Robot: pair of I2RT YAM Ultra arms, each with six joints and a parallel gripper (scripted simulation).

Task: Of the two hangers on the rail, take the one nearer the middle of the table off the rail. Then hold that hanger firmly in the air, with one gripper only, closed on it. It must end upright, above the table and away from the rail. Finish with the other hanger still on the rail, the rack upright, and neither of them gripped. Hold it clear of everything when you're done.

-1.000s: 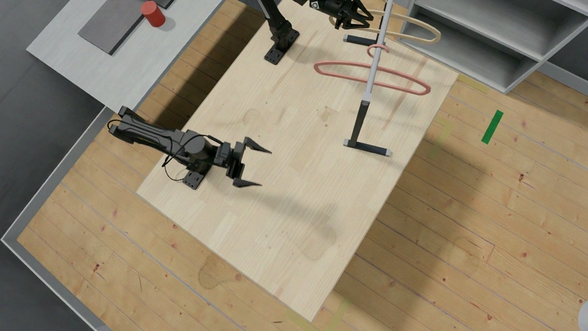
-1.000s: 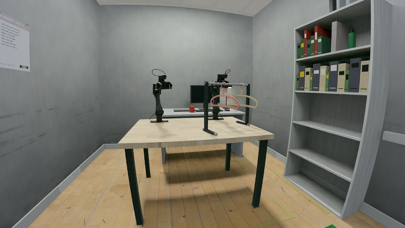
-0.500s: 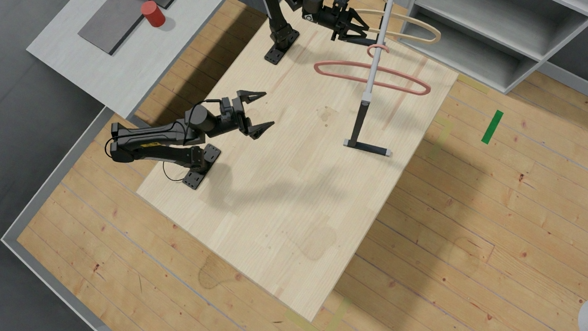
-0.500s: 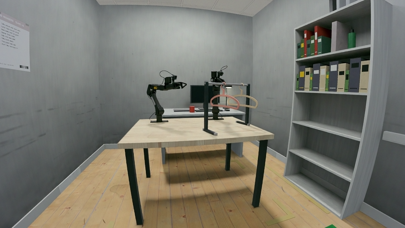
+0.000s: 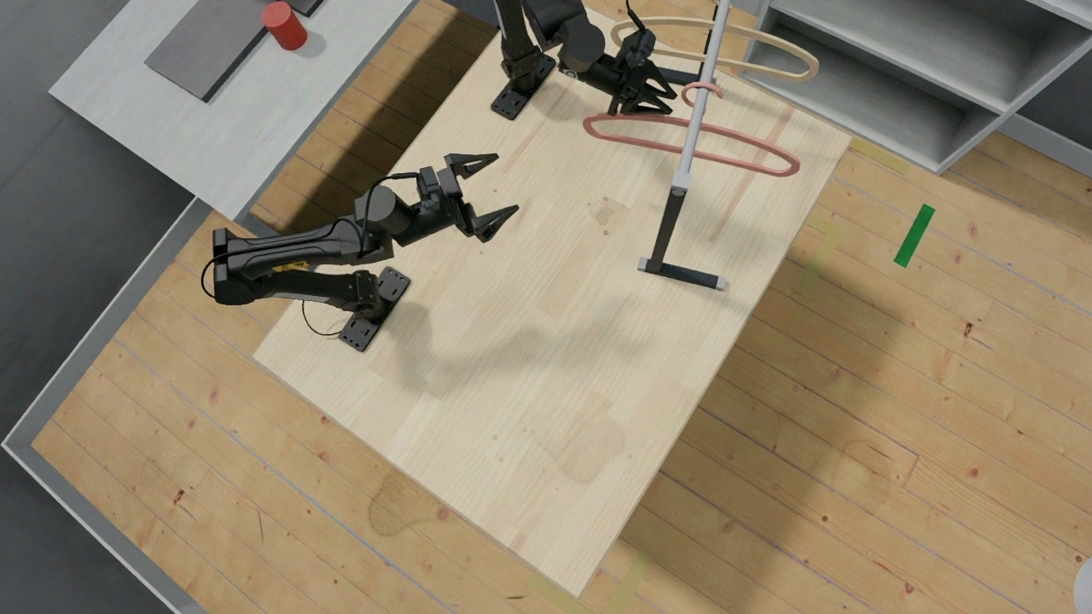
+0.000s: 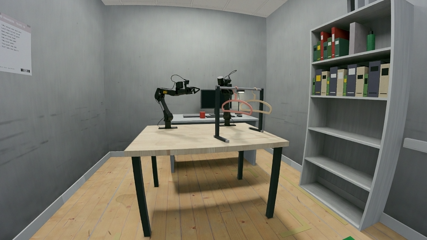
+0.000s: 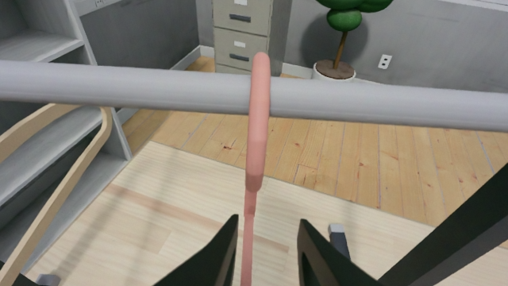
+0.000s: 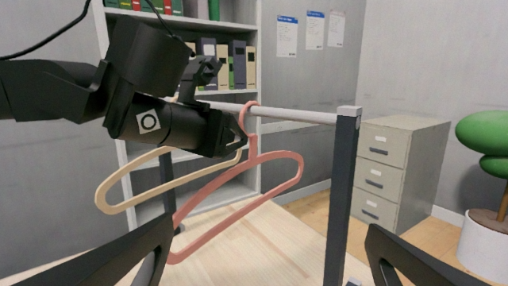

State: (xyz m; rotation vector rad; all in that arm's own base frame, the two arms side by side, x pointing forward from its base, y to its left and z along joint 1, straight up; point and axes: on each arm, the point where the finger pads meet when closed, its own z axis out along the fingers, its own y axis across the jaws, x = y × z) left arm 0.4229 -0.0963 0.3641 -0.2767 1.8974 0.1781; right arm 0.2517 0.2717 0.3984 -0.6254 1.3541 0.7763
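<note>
My left hand is 5 cm short of the pink hanger, 2 cm to the right of it and 5 cm above it. From my left hand the other things lie so: beige hanger 1 cm behind, 23 cm to the left, 5 cm below.
</note>
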